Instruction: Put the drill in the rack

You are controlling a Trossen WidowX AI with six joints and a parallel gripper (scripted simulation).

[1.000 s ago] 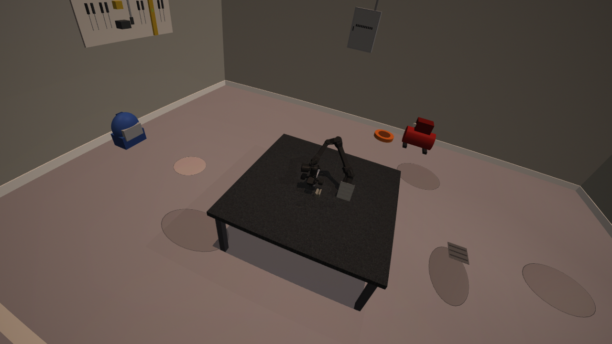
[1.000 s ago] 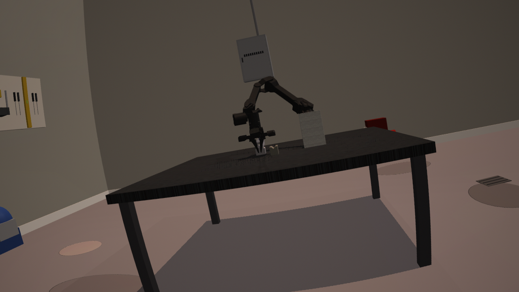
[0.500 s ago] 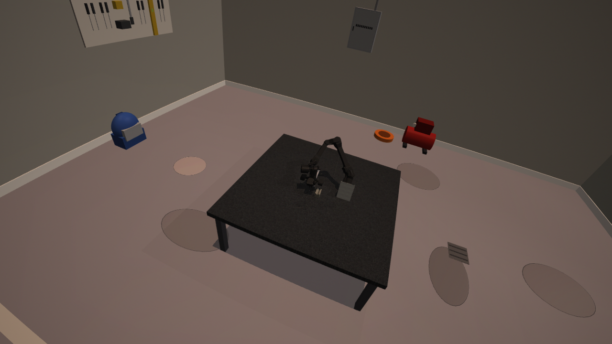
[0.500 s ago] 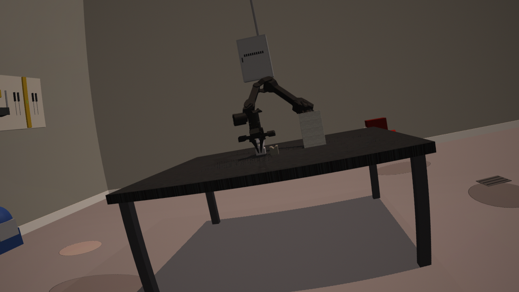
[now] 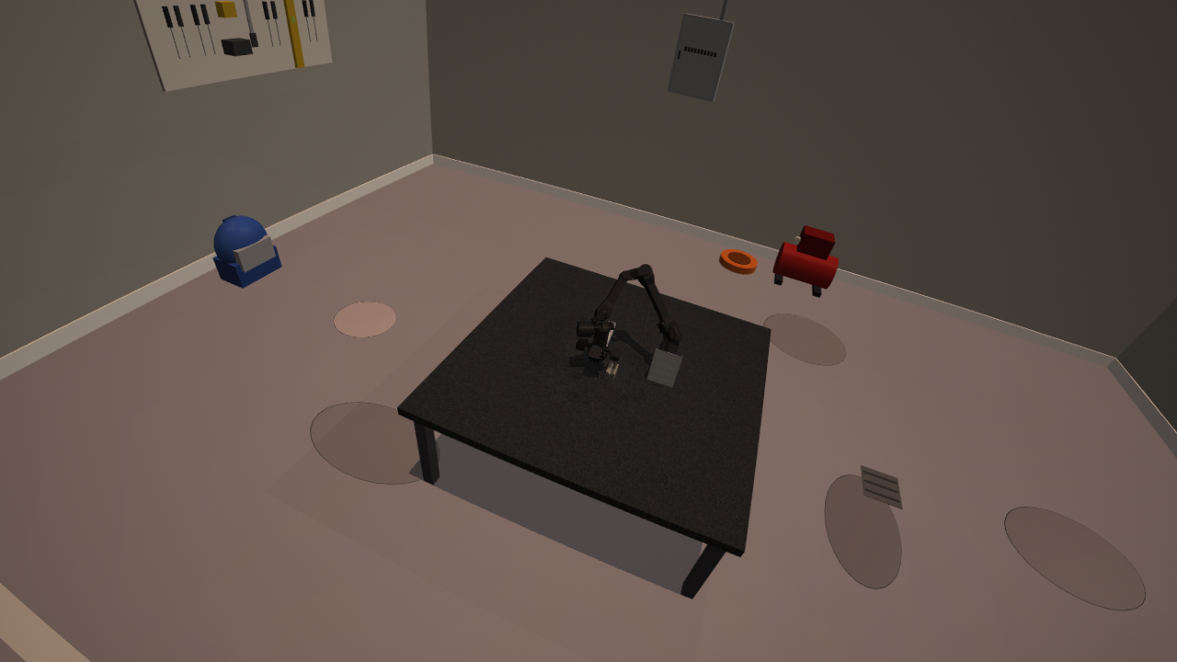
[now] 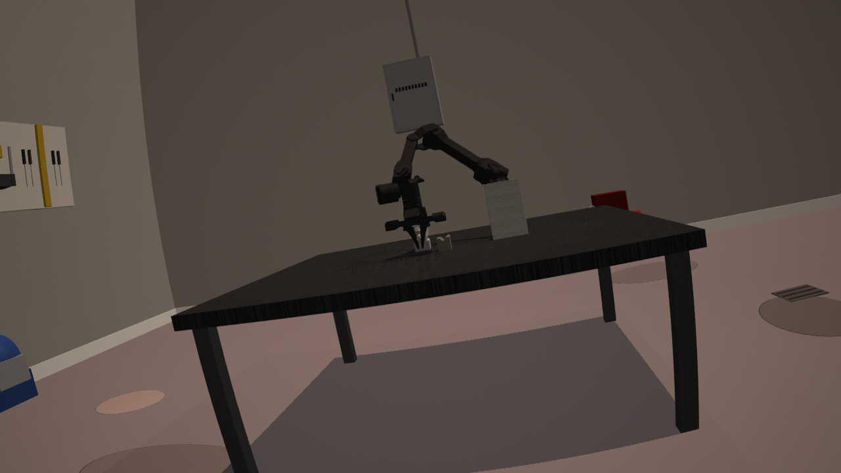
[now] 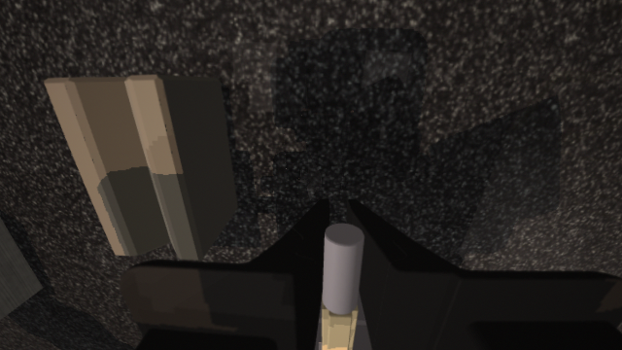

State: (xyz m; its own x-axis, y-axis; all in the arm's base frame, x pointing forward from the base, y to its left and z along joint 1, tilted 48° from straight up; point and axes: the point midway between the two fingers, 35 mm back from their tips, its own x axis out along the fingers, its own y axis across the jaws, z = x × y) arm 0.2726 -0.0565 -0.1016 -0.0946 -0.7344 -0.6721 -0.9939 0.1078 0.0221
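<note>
Now: the v-shaped rack 7 cm behind my gripper tip, 3 cm to the left of it and 1 cm above it. Round my gripper tip: thin dark drill: 18 cm to the right, 4 cm above, 1 cm behind; grey block: 14 cm to the right, 3 cm above, 1 cm behind.
</note>
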